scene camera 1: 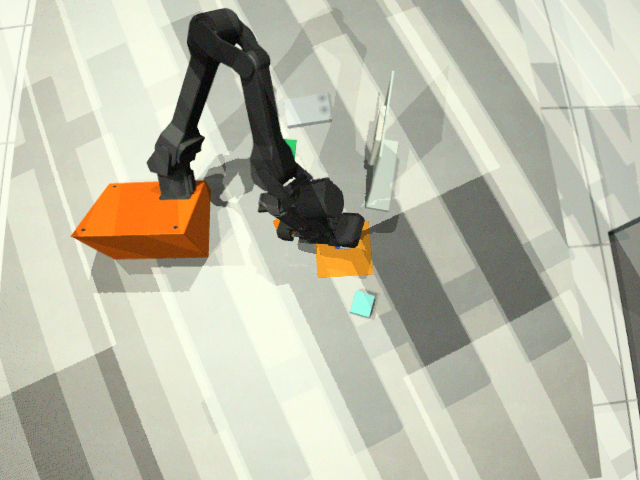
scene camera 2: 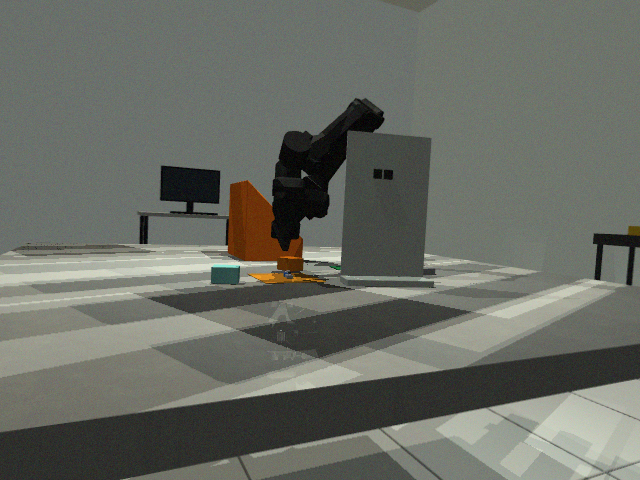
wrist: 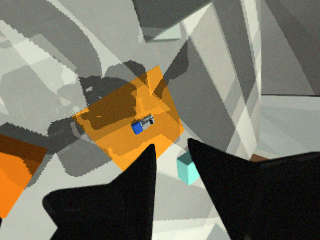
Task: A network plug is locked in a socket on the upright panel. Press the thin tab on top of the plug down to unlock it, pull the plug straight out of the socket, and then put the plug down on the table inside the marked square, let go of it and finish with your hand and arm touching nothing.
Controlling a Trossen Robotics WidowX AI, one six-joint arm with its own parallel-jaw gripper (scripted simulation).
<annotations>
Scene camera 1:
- my gripper: 340,242
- orange marked square: 331,262
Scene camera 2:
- my gripper: 285,246
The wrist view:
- my gripper: 171,145
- orange marked square: 107,122
</annotations>
